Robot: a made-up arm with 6 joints. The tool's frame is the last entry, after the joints. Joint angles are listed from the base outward. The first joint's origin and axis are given. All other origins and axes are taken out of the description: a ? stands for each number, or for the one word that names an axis. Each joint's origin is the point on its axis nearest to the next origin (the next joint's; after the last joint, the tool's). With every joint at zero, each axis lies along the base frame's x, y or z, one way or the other. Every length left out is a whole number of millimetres.
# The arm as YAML. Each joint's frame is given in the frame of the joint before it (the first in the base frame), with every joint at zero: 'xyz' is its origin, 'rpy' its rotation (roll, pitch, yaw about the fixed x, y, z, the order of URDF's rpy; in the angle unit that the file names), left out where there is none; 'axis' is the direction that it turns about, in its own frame. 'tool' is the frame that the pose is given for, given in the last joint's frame.
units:
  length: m
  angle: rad
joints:
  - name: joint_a
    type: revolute
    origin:
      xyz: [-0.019, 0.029, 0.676]
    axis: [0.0, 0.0, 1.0]
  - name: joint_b
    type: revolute
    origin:
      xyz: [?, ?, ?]
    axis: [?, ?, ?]
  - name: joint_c
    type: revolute
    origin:
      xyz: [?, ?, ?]
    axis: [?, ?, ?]
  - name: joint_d
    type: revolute
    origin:
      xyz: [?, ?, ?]
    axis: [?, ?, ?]
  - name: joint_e
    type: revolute
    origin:
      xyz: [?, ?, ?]
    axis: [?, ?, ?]
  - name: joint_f
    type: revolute
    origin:
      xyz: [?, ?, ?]
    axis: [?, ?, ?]
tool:
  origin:
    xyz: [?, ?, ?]
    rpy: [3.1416, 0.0, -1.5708]
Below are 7 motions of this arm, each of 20 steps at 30 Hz.
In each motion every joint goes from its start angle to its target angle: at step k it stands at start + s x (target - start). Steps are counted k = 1, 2, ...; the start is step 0. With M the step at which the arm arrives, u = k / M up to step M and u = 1 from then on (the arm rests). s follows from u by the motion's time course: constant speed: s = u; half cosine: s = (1 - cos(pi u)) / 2; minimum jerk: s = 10 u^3 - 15 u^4 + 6 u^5.
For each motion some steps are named. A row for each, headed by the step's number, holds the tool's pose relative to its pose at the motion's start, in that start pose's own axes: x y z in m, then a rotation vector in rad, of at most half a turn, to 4 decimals.
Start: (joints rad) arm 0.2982 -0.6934 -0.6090 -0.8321 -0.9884 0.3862
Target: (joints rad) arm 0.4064 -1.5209 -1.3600 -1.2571 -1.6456 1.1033
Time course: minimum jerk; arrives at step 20
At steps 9, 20:
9: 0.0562 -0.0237 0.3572 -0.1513 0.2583 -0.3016
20: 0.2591 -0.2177 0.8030 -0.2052 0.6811 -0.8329

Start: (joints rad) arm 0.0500 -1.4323 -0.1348 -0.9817 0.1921 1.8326
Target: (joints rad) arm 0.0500 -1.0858 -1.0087 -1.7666 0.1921 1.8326
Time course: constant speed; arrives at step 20
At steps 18, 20:
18: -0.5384 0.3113 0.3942 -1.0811 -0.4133 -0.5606
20: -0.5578 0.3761 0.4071 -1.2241 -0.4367 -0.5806

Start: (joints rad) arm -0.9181 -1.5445 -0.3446 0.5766 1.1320 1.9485
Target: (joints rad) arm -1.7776 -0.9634 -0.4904 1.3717 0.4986 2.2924
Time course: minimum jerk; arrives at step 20
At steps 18, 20:
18: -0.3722 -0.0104 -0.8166 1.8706 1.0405 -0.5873
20: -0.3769 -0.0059 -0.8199 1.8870 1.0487 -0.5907

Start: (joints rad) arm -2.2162 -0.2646 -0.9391 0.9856 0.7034 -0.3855
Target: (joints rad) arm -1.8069 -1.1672 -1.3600 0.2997 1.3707 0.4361
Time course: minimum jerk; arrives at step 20
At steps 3, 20:
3: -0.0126 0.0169 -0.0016 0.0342 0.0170 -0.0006
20: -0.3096 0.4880 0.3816 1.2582 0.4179 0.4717

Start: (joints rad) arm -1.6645 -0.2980 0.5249 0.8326 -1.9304 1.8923
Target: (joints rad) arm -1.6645 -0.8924 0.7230 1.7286 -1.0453 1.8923
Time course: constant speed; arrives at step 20
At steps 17, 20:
17: -1.0449 0.2010 0.0531 -1.0257 -0.6582 0.6392
20: -1.2242 0.1842 0.0141 -1.2253 -0.7460 0.6605

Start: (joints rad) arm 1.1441 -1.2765 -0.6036 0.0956 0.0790 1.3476
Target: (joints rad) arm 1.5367 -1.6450 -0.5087 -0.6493 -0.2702 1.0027
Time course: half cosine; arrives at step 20
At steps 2, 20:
2: 0.0008 0.0076 0.0061 0.0053 -0.0331 0.0023
20: -0.0722 0.2535 0.2897 0.4795 -1.3292 -0.1149

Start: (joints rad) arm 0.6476 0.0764 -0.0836 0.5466 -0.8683 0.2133
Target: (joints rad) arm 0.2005 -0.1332 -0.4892 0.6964 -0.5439 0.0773
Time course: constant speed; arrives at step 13
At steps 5, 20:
5: 0.0315 -0.0229 0.1822 -0.0458 -0.1084 0.0795
20: 0.0003 -0.0206 0.4620 -0.1144 -0.2652 0.1881

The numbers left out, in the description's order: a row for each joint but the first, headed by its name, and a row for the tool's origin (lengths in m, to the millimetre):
joint_b: xyz -0.022 -0.023 0.0, axis 0.0 1.0 0.0
joint_c: xyz -0.018 0.0 1.112, axis 0.0 -1.0 0.0
joint_d: xyz 0.821 0.0 0.017, axis -1.0 0.0 0.0
joint_e: xyz 0.0 -0.166 0.03, axis 0.0 -1.0 0.0
joint_f: xyz -0.014 0.0 0.018, axis -1.0 0.0 0.0
tool: xyz 0.0 -0.003 0.003

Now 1 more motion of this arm.
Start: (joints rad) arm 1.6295 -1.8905 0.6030 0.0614 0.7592 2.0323
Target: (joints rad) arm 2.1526 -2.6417 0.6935 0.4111 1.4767 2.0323
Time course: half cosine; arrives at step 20
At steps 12, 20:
12: 0.5647 0.2380 0.8834 -0.5540 0.4095 0.7773
20: 0.9126 0.5738 1.1785 -0.7273 0.7667 1.1570

